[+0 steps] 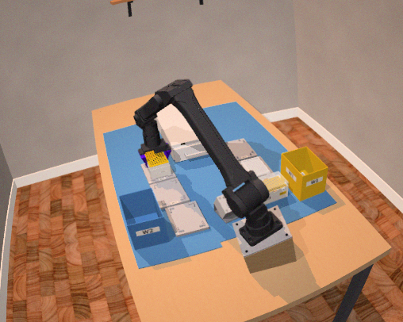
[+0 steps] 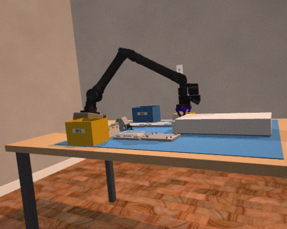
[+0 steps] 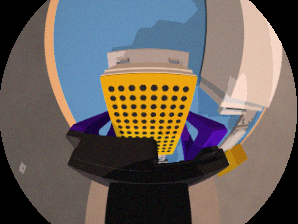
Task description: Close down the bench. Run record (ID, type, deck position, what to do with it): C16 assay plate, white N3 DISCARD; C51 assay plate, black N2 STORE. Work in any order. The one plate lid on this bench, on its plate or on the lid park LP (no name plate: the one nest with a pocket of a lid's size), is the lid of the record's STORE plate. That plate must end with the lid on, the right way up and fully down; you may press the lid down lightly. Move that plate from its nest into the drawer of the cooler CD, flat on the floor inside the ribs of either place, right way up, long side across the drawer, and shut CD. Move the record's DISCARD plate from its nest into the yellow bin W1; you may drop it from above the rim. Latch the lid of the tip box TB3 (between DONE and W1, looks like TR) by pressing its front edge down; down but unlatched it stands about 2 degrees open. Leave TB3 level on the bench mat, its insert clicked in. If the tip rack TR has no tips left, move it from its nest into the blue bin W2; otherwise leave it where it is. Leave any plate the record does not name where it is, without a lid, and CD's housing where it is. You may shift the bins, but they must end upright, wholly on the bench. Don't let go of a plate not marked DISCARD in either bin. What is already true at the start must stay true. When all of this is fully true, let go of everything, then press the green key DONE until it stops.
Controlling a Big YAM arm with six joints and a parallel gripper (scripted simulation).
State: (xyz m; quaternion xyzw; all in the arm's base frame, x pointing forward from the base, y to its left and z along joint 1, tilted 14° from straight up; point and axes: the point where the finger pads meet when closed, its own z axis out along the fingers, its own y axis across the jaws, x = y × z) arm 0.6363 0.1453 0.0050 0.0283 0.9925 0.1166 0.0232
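Right now the tip rack TR is 1 cm to the right of my hand, 1 cm behind it and 1 cm above it. Round my hand: plate lid: 20 cm to the right, 10 cm ahead, 2 cm below; then name plate N1: 7 cm behind, 4 cm below; then black plate: 20 cm to the right, 10 cm ahead, 3 cm below.
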